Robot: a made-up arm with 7 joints. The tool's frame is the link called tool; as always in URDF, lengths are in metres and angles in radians. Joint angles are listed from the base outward. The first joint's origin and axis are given. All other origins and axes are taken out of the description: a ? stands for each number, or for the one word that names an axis. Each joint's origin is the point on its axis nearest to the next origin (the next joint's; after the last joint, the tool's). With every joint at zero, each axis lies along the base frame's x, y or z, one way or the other. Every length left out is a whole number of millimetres.
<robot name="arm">
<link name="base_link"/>
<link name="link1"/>
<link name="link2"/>
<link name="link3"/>
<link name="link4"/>
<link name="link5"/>
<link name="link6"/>
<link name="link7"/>
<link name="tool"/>
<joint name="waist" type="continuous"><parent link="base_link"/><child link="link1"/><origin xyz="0.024 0.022 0.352" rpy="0 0 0"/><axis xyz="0 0 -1"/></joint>
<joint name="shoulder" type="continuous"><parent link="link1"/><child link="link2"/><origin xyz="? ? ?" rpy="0 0 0"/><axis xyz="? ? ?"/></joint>
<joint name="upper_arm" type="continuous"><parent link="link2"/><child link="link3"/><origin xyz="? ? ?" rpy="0 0 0"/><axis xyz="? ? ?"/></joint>
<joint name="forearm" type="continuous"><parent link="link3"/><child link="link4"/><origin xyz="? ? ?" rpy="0 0 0"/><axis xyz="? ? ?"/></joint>
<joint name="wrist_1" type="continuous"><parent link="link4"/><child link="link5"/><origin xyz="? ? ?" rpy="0 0 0"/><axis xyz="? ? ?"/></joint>
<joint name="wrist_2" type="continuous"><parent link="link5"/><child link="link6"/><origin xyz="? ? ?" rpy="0 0 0"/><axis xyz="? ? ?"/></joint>
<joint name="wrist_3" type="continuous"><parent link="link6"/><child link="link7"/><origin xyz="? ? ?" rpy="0 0 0"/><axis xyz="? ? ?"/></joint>
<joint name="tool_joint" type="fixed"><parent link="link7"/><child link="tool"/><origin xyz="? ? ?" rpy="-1.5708 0 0"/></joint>
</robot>
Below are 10 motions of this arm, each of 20 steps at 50 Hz.
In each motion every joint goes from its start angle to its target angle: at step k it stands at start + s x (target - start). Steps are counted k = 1, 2, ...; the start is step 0. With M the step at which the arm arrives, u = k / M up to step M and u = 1 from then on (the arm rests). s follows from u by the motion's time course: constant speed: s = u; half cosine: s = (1 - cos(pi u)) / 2; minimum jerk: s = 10 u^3 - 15 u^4 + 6 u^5.
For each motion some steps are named. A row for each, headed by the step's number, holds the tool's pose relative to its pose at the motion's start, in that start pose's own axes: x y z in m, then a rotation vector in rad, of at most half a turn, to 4 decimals.
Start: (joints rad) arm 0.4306 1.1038 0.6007 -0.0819 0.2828 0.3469 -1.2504
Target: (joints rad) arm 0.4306 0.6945 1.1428 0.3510 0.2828 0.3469 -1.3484
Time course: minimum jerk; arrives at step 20
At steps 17, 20:
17: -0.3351 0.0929 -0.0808 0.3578 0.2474 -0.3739
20: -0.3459 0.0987 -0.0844 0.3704 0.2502 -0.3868

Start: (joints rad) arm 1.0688 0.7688 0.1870 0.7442 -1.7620 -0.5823 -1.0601
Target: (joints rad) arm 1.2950 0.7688 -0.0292 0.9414 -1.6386 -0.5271 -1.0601
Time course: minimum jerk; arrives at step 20
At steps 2, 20:
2: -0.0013 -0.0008 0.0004 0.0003 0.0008 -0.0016
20: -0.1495 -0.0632 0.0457 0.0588 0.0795 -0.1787

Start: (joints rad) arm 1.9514 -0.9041 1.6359 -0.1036 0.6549 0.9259 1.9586
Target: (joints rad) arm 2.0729 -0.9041 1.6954 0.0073 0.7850 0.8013 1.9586
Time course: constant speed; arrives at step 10
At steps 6, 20:
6: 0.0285 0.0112 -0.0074 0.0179 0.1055 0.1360
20: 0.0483 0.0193 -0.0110 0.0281 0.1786 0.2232

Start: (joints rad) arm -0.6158 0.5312 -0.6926 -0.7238 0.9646 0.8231 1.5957
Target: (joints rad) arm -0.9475 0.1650 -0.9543 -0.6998 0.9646 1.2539 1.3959
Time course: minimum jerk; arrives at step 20
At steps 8, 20:
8: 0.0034 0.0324 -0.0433 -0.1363 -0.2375 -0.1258
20: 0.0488 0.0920 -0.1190 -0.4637 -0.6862 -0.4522

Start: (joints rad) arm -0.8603 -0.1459 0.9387 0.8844 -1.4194 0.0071 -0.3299
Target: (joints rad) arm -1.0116 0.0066 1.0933 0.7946 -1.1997 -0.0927 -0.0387
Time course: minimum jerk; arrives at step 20
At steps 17, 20:
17: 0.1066 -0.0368 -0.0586 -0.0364 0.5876 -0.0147
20: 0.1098 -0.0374 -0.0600 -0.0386 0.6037 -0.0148

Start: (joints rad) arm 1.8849 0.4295 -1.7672 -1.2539 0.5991 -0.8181 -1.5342
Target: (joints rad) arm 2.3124 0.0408 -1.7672 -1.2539 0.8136 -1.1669 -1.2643
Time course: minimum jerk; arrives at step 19
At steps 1, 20:
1: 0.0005 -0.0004 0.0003 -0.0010 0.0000 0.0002
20: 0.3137 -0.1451 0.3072 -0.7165 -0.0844 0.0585

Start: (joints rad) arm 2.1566 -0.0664 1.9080 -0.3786 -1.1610 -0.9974 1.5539
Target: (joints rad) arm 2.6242 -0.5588 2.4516 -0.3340 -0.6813 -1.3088 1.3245
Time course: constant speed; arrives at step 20
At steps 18, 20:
18: 0.0644 -0.1742 -0.1722 0.0619 0.6117 -1.1994
20: 0.0598 -0.1973 -0.1969 0.0382 0.6731 -1.3340

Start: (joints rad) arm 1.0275 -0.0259 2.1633 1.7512 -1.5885 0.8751 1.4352
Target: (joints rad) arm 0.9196 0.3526 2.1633 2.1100 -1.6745 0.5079 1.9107
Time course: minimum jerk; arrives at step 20
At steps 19, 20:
19: 0.1282 -0.0469 0.1522 0.3562 0.5664 0.2921
20: 0.1284 -0.0469 0.1524 0.3567 0.5671 0.2925

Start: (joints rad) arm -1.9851 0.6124 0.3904 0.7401 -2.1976 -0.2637 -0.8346
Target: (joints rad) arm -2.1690 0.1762 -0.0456 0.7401 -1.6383 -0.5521 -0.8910
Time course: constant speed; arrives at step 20
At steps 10, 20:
10: 0.1668 0.1367 -0.0131 0.0165 -0.0208 0.1708
20: 0.3066 0.3151 0.0177 -0.0098 -0.0786 0.3787

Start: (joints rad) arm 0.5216 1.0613 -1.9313 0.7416 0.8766 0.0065 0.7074
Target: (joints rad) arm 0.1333 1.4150 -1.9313 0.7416 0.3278 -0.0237 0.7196
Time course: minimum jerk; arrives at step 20
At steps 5, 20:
5: 0.0321 -0.0065 0.0205 -0.0183 -0.1011 0.0193
20: 0.2961 -0.0114 0.2729 -0.1319 -0.9325 0.2921

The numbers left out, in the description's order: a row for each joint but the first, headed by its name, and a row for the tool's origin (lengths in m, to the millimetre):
shoulder: xyz 0.016 -0.025 0, axis 0 1 0
upper_arm: xyz -0.023 0 0.509, axis 0 0 -1
forearm: xyz 0.021 -0.055 0, axis 0 1 0
wrist_1: xyz -0.027 0 0.492, axis 0 0 -1
wrist_2: xyz -0.004 0.028 0, axis 0 1 0
wrist_3: xyz 0.013 0 0.031, axis 0 0 -1
tool: xyz 0.007 0.008 0

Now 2 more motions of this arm.
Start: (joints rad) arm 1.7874 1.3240 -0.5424 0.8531 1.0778 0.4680 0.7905
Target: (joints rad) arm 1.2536 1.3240 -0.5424 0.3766 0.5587 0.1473 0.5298
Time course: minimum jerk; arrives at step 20
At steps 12, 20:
12: -0.3118 0.0896 -0.0803 0.2326 -0.3629 -0.5035
20: -0.4506 0.1683 -0.0879 0.2732 -0.5478 -0.7779

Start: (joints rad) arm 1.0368 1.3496 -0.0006 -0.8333 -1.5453 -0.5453 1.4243
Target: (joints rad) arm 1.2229 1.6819 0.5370 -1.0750 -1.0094 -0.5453 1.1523
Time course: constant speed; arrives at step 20
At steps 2, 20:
2: 0.0133 0.0146 0.0011 -0.0392 0.0664 -0.0419
20: 0.1724 0.2055 -0.0137 -0.5238 0.5303 -0.3163

